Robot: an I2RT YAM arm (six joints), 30 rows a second.
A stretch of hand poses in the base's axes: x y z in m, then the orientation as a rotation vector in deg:
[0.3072 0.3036 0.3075 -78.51 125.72 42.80]
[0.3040 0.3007 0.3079 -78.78 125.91 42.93]
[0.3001 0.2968 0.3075 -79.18 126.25 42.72]
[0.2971 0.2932 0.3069 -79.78 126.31 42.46]
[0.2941 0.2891 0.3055 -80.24 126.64 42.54]
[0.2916 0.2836 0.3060 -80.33 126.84 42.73]
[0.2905 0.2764 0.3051 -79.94 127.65 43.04]
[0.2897 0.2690 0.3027 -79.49 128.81 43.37]
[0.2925 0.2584 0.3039 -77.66 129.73 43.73]
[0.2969 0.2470 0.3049 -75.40 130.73 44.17]
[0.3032 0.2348 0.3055 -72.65 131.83 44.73]
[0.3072 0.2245 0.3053 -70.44 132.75 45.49]
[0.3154 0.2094 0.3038 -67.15 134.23 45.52]
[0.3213 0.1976 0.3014 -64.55 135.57 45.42]
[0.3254 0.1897 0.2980 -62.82 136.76 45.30]
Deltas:
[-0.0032 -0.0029 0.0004 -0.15 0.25 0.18]
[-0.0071 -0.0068 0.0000 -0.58 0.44 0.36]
[-0.0101 -0.0104 -0.0006 -0.96 0.43 0.70]
[-0.0131 -0.0145 -0.0020 -1.27 0.79 0.98]
[-0.0156 -0.0200 -0.0015 -1.33 1.05 1.05]
[-0.0167 -0.0272 -0.0024 -1.48 1.74 0.72]
[-0.0175 -0.0346 -0.0048 -1.79 2.68 0.29]
[-0.0147 -0.0452 -0.0036 -1.45 3.27 -1.03]
[-0.0103 -0.0566 -0.0026 -0.97 3.92 -2.63]
[-0.0040 -0.0688 -0.0020 -0.33 4.68 -4.55]
[0.0000 -0.0791 -0.0022 0.28 5.52 -6.02]
[0.0082 -0.0942 -0.0037 0.61 6.29 -8.46]
[0.0141 -0.1060 -0.0061 0.70 6.99 -10.43]
[0.0182 -0.1139 -0.0095 0.55 7.68 -11.78]

